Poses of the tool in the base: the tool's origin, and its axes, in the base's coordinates. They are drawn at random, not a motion.
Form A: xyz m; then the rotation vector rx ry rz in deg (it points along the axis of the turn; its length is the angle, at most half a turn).
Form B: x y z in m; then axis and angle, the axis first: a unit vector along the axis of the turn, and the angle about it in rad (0 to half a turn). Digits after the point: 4 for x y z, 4 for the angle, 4 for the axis.
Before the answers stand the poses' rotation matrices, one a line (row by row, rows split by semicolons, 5 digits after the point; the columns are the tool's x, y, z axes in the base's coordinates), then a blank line. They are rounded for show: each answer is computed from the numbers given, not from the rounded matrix.
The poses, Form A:
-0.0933 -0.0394 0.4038 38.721 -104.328 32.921
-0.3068 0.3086 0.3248 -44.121 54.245 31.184
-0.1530 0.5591 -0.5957 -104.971 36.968 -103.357
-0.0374 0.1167 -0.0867 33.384 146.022 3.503
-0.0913 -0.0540 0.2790 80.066 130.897 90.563
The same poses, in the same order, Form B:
-0.27893 -0.68655 -0.67145; -0.17682 0.72397 -0.66679; 0.94389 -0.06726 -0.32333
0.48733 -0.70957 0.50894; 0.08274 0.61774 0.78202; -0.86929 -0.33899 0.35975
0.01698 0.00412 0.99985; -0.63730 -0.77049 0.01400; 0.77043 -0.63744 -0.01045
-0.77198 0.39313 0.49950; 0.41663 0.90642 -0.06949; -0.48007 0.15446 -0.86352
-0.59573 0.64390 0.48009; 0.67628 0.07967 0.73232; 0.43330 0.76095 -0.48292

-0.0933 -0.0394 0.4038 0.3337 -0.8990 0.2837 2.0254
-0.3068 0.3086 0.3248 -0.5763 0.7085 0.4073 1.3362
-0.1530 0.5591 -0.5957 -0.6911 0.2434 -0.6805 2.6508
-0.0374 0.1167 -0.0867 0.2228 0.9746 0.0234 2.6150
-0.0913 -0.0540 0.2790 0.4494 0.7347 0.5083 3.1097

